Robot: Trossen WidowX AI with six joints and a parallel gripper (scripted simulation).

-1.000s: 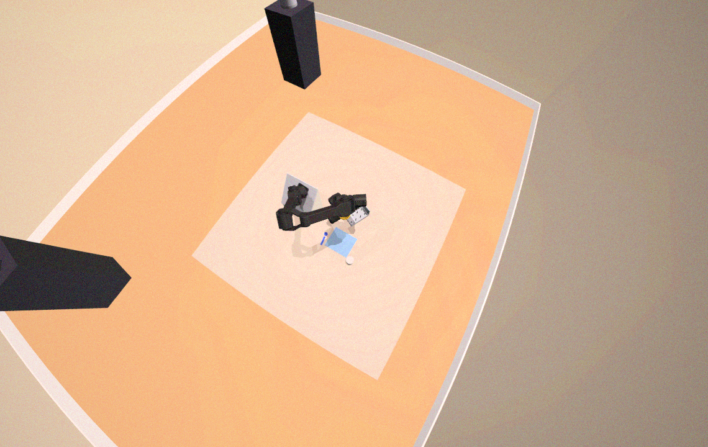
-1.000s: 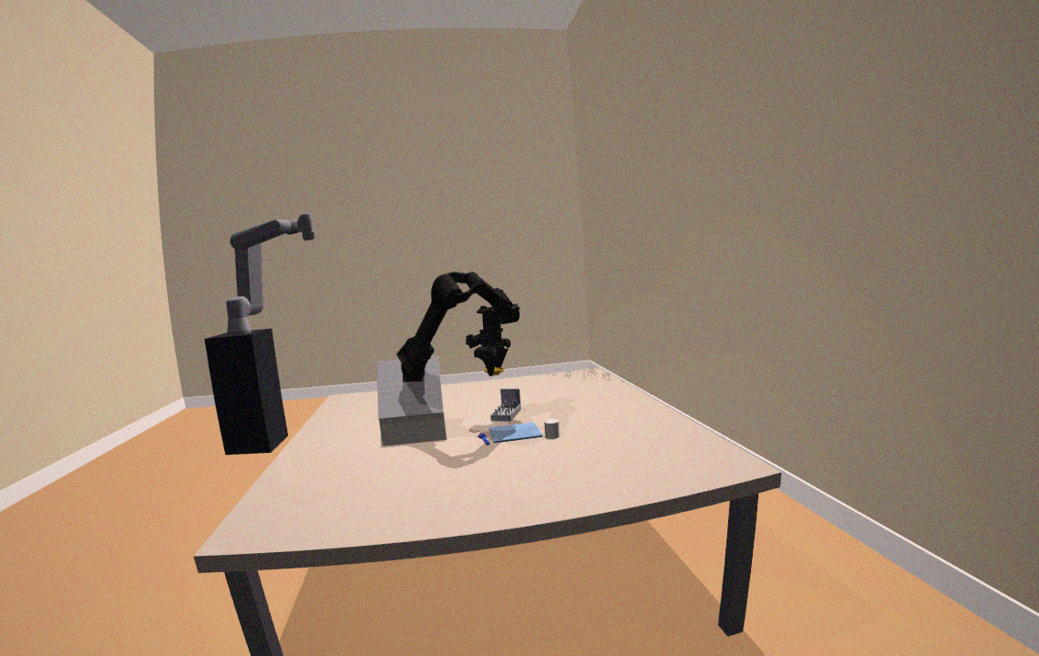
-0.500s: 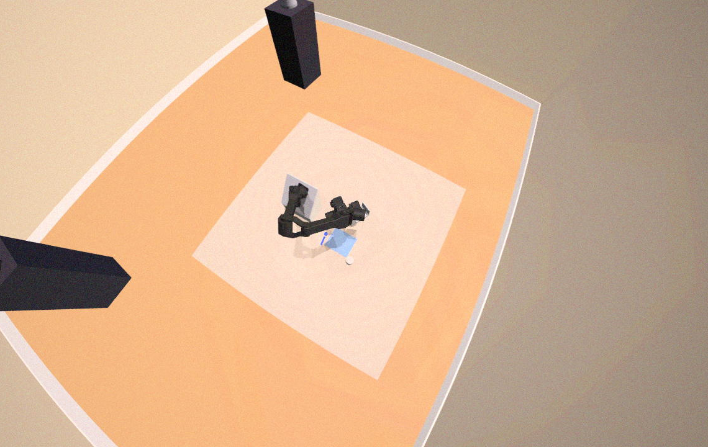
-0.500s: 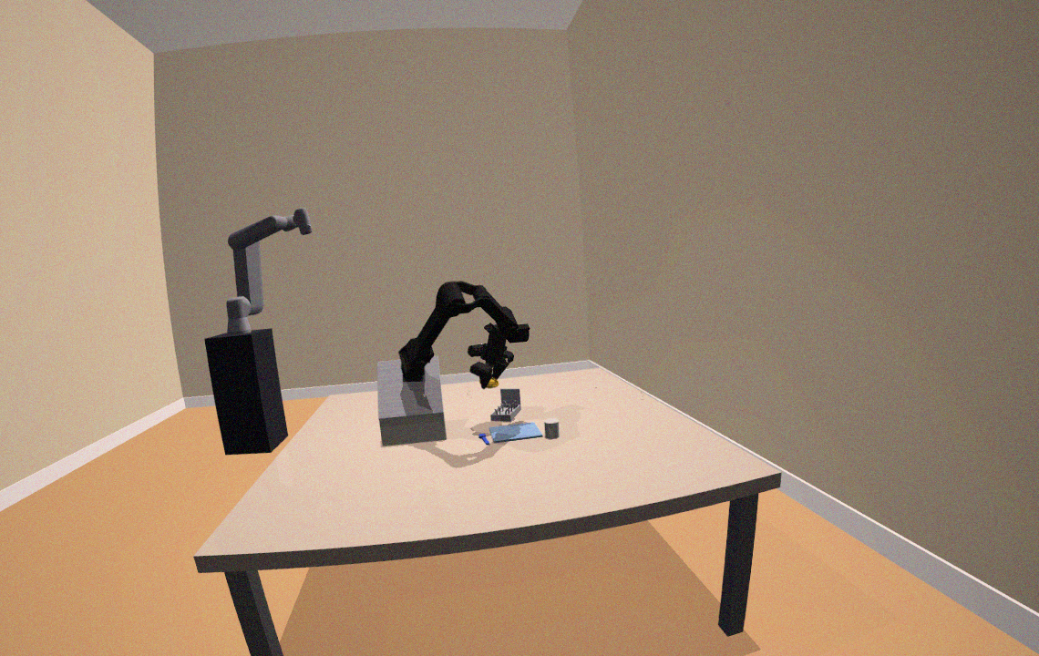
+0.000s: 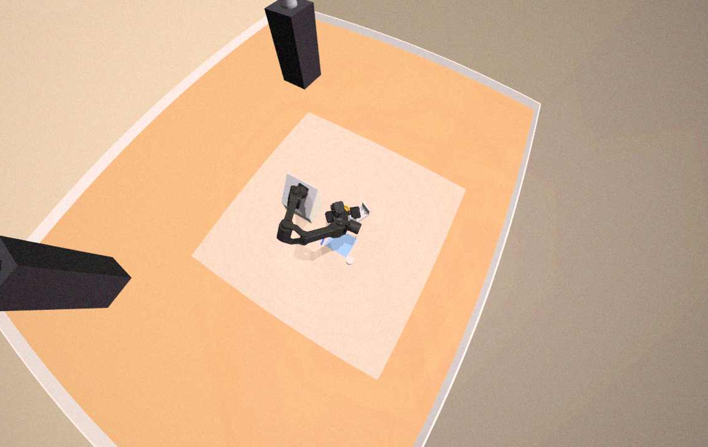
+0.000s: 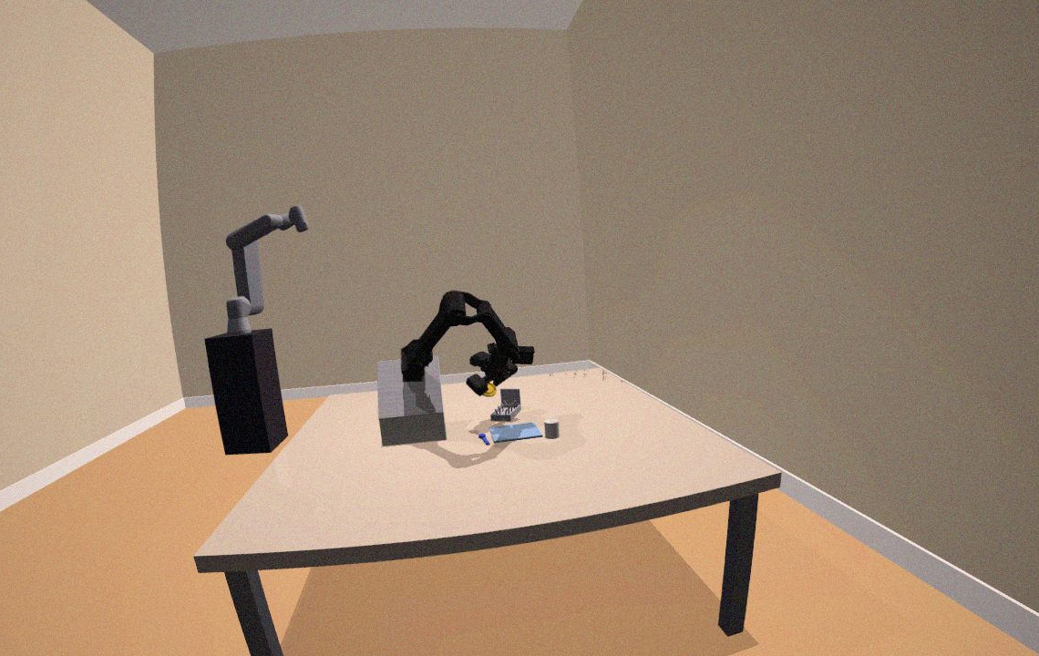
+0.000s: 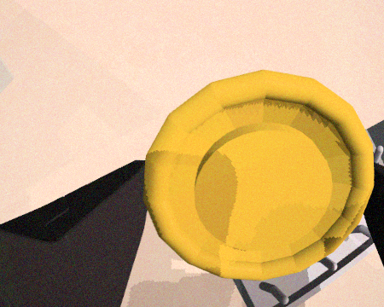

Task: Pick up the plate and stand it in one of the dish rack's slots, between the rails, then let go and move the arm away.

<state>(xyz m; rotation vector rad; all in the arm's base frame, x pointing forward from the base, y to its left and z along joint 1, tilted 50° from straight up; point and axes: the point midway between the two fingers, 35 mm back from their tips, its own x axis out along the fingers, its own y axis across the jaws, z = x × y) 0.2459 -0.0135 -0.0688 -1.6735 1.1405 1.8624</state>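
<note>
Right now the dish rack is 6 cm ahead of my gripper tip, 4 cm to the left of it and 8 cm below it. From my gripper tip the other things lie so: blue spoon: 3 cm behind, 18 cm to the right, 10 cm below; then light blue mat: 7 cm ahead, 15 cm to the right, 10 cm below; then yellow plate: 1 cm above.
</note>
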